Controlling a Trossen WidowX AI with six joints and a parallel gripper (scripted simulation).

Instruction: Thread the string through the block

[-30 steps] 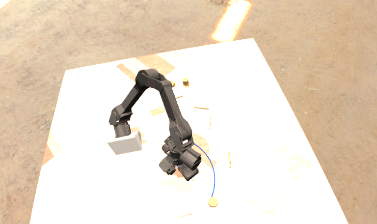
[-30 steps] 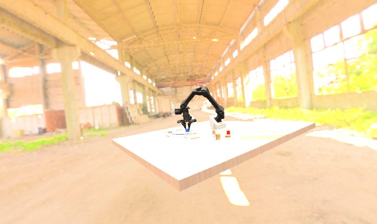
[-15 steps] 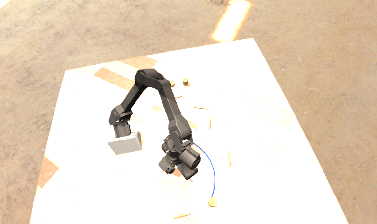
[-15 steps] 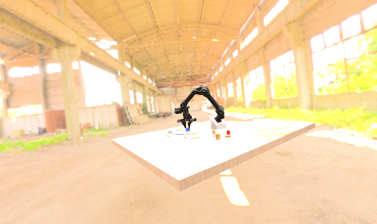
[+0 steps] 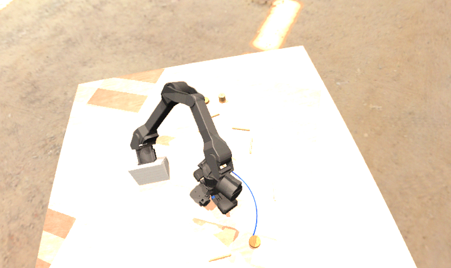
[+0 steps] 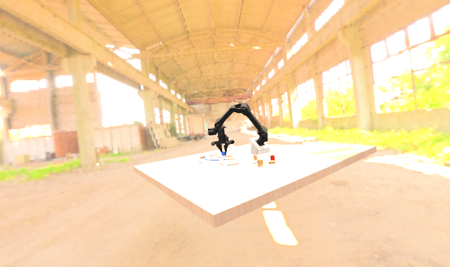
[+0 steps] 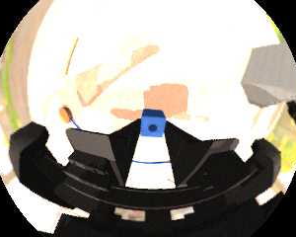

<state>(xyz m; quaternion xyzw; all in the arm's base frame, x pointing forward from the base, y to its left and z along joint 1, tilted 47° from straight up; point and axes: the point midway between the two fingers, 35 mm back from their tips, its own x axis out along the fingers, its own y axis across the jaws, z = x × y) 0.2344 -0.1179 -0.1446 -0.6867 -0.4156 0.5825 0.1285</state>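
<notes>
My gripper tip is 70 mm short of the thin wooden stick, 130 mm to the right of it and 30 mm above it. From my gripper tip the other things lie so: round wooden button: 100 mm ahead, 180 mm to the right, 20 mm below; blue cube: right at my gripper tip; red cube: 490 mm to the left, 10 mm below.
</notes>
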